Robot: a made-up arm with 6 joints. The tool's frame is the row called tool.
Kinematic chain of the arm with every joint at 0, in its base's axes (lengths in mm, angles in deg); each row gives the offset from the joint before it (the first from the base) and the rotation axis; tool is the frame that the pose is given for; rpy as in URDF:
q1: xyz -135.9 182.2 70 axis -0.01 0.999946 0.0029
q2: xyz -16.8 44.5 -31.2 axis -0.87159 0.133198 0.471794
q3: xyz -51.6 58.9 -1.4 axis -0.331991 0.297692 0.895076
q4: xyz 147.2 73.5 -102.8 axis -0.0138 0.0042 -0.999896
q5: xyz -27.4 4 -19.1 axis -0.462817 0.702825 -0.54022
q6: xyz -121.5 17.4 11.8 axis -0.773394 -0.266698 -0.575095
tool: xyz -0.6 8.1 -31.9 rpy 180 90 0
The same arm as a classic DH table. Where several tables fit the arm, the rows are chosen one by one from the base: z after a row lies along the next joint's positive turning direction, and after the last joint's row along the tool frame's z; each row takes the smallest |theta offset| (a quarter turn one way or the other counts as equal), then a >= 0, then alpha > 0; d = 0 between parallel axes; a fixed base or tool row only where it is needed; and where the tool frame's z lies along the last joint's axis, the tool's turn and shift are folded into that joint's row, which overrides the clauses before.
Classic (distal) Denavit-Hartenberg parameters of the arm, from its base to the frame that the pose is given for. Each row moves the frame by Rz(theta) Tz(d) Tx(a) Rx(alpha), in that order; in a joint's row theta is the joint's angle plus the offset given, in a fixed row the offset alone. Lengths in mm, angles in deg.
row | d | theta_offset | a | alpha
base (fixed) | 69.5 | 0.57 | -134.1 | -89.83
q1 | 228.2 | -61.56 | -35.3 | 81.76
q2 | 61.6 | -72.54 | -57.8 | -41.3
q3 | -152.4 | -46.24 | -152.9 | 152.77
q4 | -15.1 | 15.78 | 20.6 | -56.67
q5 | 50.7 | 64.08 | 88 | 61.24
q6 | 108.8 | -80.61 | -20.8 | -39.34
tool (fixed) | -30.5 | -114.88 | 0 | 0

